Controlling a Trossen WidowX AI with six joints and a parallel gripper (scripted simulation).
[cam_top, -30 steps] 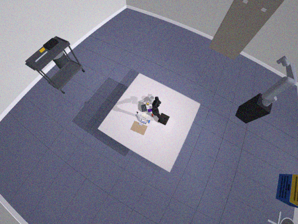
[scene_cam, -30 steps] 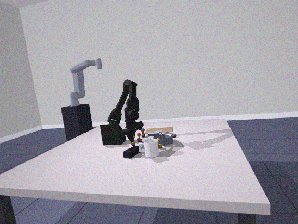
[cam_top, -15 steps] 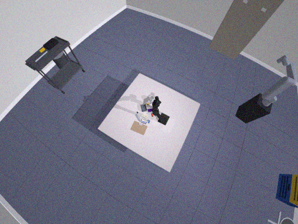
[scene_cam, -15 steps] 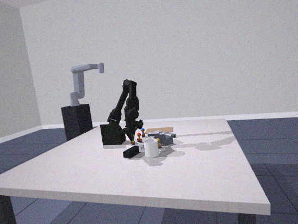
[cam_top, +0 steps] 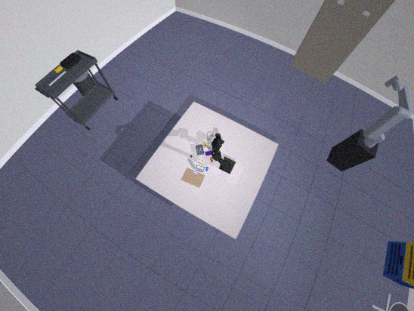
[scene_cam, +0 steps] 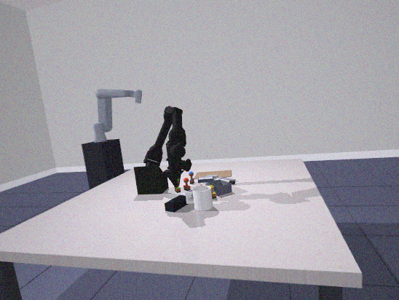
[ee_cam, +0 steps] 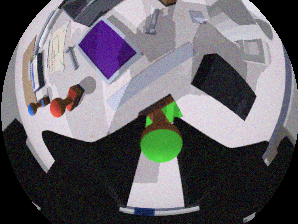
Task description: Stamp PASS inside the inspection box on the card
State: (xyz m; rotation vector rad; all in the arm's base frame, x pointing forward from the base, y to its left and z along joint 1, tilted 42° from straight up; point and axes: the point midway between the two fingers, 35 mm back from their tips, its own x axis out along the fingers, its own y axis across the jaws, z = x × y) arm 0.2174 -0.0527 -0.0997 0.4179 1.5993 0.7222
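Right now my gripper tip is 80 mm to the right of the purple ink pad, 60 mm short of it and 60 mm above it. Round my gripper tip: yellow-knobbed stamp: 160 mm ahead, 40 mm below, 30 mm to the left; black block: 100 mm to the right, 50 mm ahead, 40 mm below; red-knobbed stamp: 140 mm to the left, 40 mm below, 20 mm behind.
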